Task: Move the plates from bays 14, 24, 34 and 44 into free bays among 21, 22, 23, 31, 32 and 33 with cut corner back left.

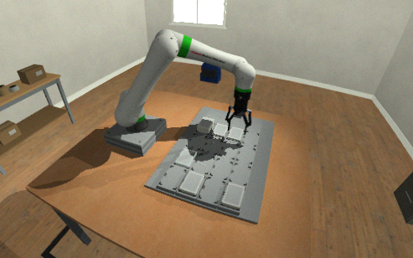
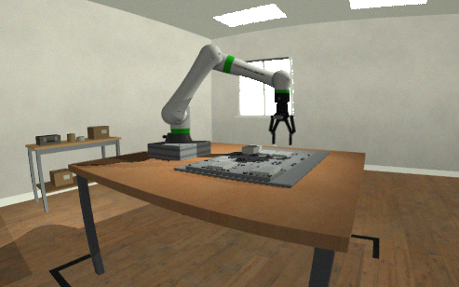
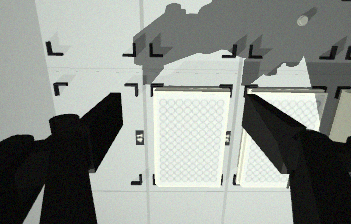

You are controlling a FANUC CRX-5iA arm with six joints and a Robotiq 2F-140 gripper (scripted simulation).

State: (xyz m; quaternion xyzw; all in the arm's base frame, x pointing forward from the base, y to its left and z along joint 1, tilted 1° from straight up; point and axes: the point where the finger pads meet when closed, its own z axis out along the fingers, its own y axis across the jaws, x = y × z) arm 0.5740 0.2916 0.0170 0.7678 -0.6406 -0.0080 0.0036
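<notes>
The bay label 43 is 250 mm to the right of my hand, 100 mm below it and 90 mm ahead of it. Round my hand: sealed 96-well plate (300 mm to the right, 180 mm behind, 90 mm below); sealed deep-well block (230 mm behind, 80 mm below, 20 mm to the left).
</notes>
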